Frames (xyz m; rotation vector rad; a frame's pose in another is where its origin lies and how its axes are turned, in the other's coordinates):
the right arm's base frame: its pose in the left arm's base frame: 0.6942 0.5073 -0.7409 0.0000 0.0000 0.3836
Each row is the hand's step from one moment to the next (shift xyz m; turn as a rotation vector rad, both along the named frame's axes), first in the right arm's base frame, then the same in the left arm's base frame.
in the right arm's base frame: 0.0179 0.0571 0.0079 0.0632 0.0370 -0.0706
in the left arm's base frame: -0.0048 0.0596 0.0079 0.0448 0.0580 -0.0706
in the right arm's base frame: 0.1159 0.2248 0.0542 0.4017 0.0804 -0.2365
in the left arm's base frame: 0.0233 0.2518 0.0542 0.3424 0.2249 -0.2365
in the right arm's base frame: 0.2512 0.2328 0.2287 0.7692 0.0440 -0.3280
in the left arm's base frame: 0.1458 0.3099 0.2287 0.6968 0.3287 -0.3280
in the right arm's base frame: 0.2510 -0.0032 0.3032 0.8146 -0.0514 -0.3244
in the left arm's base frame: 0.2340 0.0910 0.3032 0.7746 0.2572 -0.3244
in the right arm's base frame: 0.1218 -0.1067 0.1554 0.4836 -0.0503 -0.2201
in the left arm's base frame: 0.1529 -0.0534 0.1554 0.4673 0.1343 -0.2201
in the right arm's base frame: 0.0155 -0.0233 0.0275 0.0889 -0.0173 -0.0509
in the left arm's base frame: 0.0231 -0.0158 0.0275 0.0889 0.0172 -0.0509
